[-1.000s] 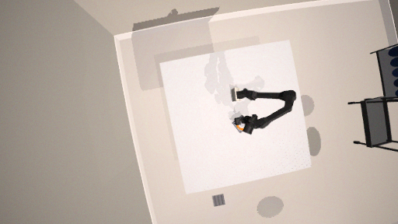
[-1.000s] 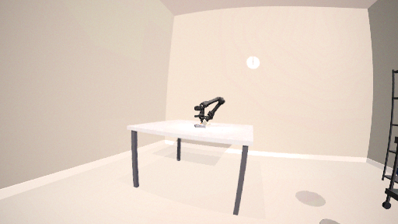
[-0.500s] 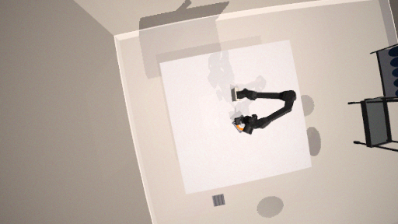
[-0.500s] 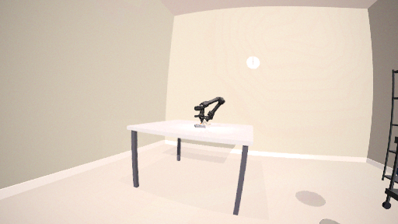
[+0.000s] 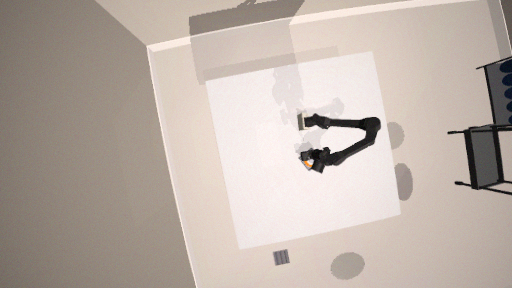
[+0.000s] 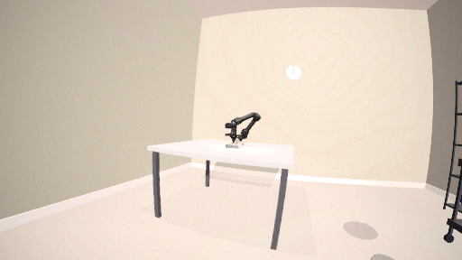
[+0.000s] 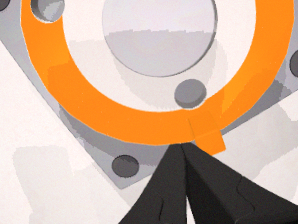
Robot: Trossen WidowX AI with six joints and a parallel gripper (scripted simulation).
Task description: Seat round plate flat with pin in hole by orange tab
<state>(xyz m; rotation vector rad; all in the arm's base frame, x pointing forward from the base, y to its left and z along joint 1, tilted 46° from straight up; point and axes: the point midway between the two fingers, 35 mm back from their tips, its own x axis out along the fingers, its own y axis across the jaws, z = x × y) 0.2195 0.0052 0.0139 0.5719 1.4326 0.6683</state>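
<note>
Right now the orange round plate is 3 cm ahead of my gripper tip. Also, from my gripper tip: grey square base (5 cm ahead, 2 cm below, 1 cm to the left).
</note>
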